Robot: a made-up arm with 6 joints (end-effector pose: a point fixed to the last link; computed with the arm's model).
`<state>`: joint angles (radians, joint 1 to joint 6).
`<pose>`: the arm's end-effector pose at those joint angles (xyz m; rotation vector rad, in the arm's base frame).
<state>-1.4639 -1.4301 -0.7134 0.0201 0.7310 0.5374</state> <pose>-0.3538 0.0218 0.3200 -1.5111 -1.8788 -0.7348</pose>
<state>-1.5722 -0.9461 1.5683 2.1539 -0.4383 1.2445</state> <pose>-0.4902 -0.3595 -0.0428 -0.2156 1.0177 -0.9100</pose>
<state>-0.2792 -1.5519 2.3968 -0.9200 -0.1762 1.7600</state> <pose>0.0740 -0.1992 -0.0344 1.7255 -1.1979 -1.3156</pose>
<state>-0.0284 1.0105 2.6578 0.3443 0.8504 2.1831</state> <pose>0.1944 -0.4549 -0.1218 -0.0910 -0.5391 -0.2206</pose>
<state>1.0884 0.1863 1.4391 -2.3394 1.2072 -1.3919</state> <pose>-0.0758 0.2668 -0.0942 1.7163 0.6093 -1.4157</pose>
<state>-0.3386 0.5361 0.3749 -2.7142 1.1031 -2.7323</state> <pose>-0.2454 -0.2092 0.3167 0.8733 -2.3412 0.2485</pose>
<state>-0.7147 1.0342 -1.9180 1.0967 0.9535 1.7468</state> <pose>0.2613 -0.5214 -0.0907 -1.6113 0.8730 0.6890</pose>
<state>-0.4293 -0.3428 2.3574 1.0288 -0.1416 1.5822</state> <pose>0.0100 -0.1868 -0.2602 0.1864 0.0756 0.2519</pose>
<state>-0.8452 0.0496 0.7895 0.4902 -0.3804 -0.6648</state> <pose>-0.1665 0.0463 -0.1251 0.4246 -0.3221 1.2101</pose>
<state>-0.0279 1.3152 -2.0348 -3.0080 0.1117 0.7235</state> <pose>0.1697 -0.1568 0.1028 -2.6603 0.7422 -0.0478</pose>
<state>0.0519 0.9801 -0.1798 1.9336 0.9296 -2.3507</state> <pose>-0.3720 0.2870 -0.0612 -0.3745 -2.4389 1.7054</pose>
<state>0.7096 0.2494 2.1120 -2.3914 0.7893 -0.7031</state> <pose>-0.2268 0.1571 -0.2079 0.9179 0.9375 -1.0133</pose>
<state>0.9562 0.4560 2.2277 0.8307 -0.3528 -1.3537</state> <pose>-0.4533 0.0116 0.1875 -1.7111 -0.0738 -2.0440</pose>
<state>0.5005 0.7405 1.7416 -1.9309 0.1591 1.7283</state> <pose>-0.3081 -0.2182 0.2284 -1.2583 2.5390 -0.6683</pose>
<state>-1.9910 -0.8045 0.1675 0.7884 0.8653 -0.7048</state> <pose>-0.2354 0.0289 0.1840 -0.5573 -1.7262 1.1384</pose>
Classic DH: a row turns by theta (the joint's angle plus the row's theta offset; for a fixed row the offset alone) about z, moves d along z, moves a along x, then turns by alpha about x. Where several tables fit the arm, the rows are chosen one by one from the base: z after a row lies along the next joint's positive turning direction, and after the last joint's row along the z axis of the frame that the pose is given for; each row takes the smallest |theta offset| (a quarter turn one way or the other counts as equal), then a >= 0, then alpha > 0; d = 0 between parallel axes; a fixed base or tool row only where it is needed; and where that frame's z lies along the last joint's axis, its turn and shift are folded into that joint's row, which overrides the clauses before.
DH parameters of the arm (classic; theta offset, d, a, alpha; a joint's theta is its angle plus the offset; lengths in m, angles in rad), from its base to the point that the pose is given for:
base (fixed): -1.5708 0.19 0.08 -1.5708
joint 1: 1.5093 -0.1028 0.1202 2.6301
joint 2: 1.5171 0.0487 -0.155 -1.5407
joint 3: -0.5107 -0.0985 -0.05 -1.5708
joint 4: 1.5708 -0.037 0.059 1.5708
joint 5: -1.0713 0.0023 0.0733 -1.41
joint 6: 1.4837 -0.2809 -0.1471 2.0633
tool (fixed): -1.7535 -0.3352 0 0

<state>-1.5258 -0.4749 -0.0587 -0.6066 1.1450 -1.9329</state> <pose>-0.3661 -0.3410 -0.3104 -0.9107 0.8505 2.6567</pose>
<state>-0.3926 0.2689 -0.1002 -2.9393 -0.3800 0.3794</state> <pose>-0.0590 0.0725 -0.2719 2.2046 0.0465 -1.4511</pose>
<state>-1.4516 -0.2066 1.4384 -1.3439 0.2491 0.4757</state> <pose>-0.3579 0.0062 0.1470 0.2581 -0.9813 2.4030</pose>
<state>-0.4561 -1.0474 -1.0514 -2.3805 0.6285 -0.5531</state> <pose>-0.1845 0.1877 -0.0670 -0.1961 0.3919 1.6556</pose>
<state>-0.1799 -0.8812 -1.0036 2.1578 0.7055 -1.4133</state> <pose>-0.3117 -0.1209 0.3275 -0.5027 -1.9982 -1.5272</pose>
